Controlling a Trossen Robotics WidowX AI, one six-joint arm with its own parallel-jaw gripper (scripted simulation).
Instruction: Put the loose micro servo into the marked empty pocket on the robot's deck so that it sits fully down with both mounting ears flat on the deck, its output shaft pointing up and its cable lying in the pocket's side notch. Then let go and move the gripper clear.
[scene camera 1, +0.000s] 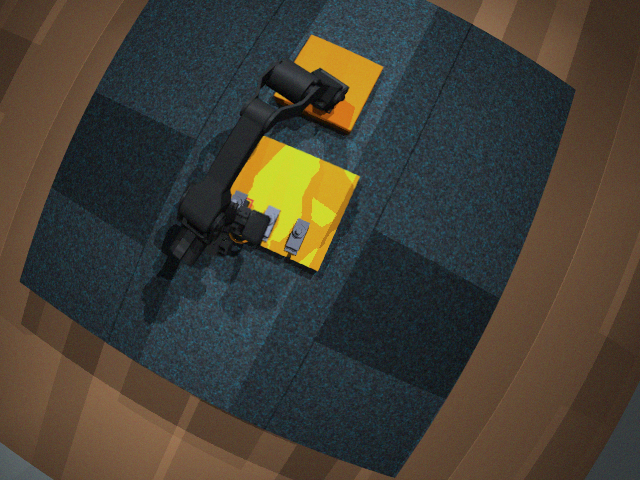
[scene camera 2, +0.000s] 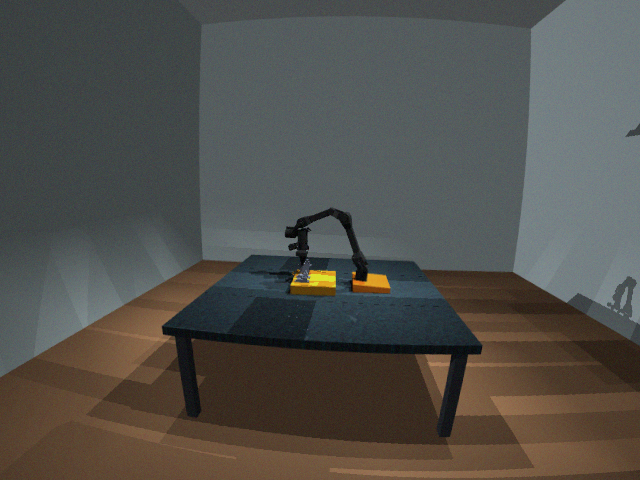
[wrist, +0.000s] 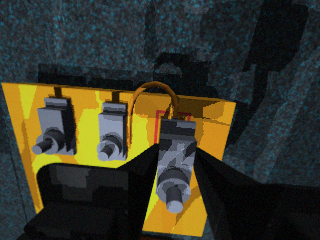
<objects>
The same spot on a robot deck: (scene camera 2: 321, 283) is (scene camera 1: 323, 196).
</objects>
